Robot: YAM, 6 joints.
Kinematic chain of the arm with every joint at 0, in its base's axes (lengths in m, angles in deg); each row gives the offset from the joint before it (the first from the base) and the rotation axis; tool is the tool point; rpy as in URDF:
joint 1: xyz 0 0 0.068 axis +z
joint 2: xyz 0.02 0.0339 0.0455 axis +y
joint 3: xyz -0.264 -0.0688 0 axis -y
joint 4: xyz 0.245 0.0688 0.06 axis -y
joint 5: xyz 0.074 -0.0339 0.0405 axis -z
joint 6: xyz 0.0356 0 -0.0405 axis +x
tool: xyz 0 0 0 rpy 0 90 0
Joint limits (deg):
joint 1: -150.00..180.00
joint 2: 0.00..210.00
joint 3: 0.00..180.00
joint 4: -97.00..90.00
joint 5: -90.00..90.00
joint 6: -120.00..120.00
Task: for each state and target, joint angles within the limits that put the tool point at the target. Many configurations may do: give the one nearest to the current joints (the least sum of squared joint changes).
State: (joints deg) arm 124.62 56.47 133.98 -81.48 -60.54 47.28
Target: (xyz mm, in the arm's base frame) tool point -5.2 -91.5 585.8
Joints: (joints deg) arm 107.19 53.76 138.84 -78.58 -64.07 47.28
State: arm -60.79 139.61 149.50 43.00 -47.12 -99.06
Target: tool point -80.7 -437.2 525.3
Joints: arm -104.06 133.06 149.32 58.64 -51.71 -99.06
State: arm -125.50 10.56 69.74 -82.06 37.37 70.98
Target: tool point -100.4 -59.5 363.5
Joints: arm -138.19 46.34 65.48 -69.34 39.36 70.98
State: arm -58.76 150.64 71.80 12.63 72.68 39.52
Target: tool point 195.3 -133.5 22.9
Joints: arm -25.84 119.63 33.85 -0.23 79.71 39.52
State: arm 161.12 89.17 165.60 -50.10 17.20 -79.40
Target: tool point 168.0 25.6 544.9
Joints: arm 180.00 45.88 146.04 -93.58 45.98 -79.40
